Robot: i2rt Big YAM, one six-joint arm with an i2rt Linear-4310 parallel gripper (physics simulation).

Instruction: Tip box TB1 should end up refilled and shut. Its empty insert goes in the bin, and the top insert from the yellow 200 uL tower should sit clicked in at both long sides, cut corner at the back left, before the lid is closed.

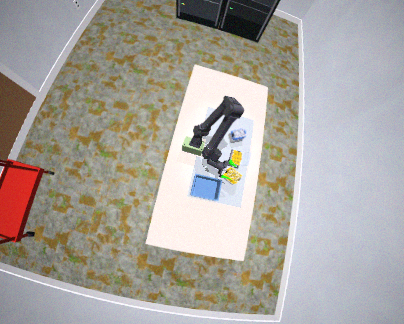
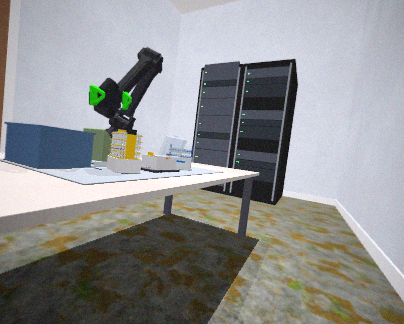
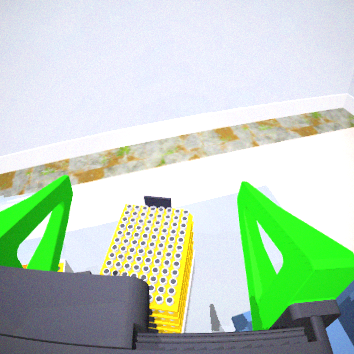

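Note:
The yellow tip-insert tower (image 1: 233, 175) (image 2: 125, 145) (image 3: 147, 250) stands on a white base; its top insert shows rows of round holes. Beside it is a low white box (image 2: 160, 162) with a yellow top (image 1: 236, 158). Another box (image 1: 238, 135) (image 2: 181, 159) has blue parts and a raised clear lid (image 2: 175, 144). I cannot tell which box is TB1. The blue bin (image 1: 206, 188) (image 2: 47, 146) stands near the tower. My gripper (image 1: 229, 170) (image 2: 111, 98) (image 3: 154, 186) is open and empty, above the tower's level. The cut corner cannot be made out.
A green block (image 1: 192, 145) (image 2: 97, 144) stands by the arm's base side. A pale mat (image 1: 232, 198) (image 2: 90, 176) (image 3: 220, 215) lies under the boxes on the table (image 1: 195, 232). A small dark plate (image 3: 157, 201) stands past the tower's far end. Dark server cabinets (image 2: 290, 125) stand beyond the table.

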